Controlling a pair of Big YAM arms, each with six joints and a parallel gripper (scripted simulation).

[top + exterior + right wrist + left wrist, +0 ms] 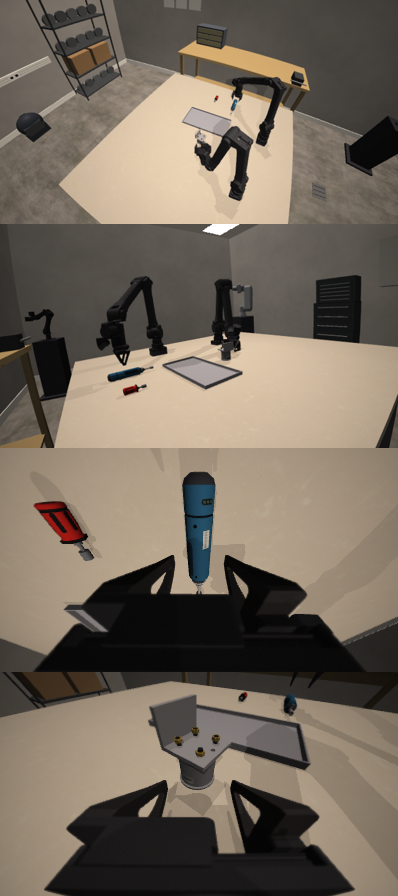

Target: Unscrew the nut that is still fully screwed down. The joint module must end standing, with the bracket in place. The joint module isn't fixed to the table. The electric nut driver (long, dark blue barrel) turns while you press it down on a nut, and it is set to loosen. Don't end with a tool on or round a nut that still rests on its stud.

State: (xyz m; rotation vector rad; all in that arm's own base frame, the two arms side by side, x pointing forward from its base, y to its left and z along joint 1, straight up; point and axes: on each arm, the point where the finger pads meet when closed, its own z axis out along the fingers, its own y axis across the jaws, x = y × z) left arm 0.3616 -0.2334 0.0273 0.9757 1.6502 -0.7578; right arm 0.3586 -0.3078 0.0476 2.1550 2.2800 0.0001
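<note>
My left hand is 4 cm short of the joint module, 4 cm to the left of it and 1 cm above it. Also, from my left hand: red-handled tool: 21 cm ahead, 59 cm to the right, 3 cm below; bracket: 4 cm ahead, 4 cm to the right, 3 cm above; grey tray: 11 cm ahead, 26 cm to the right, 4 cm below.
</note>
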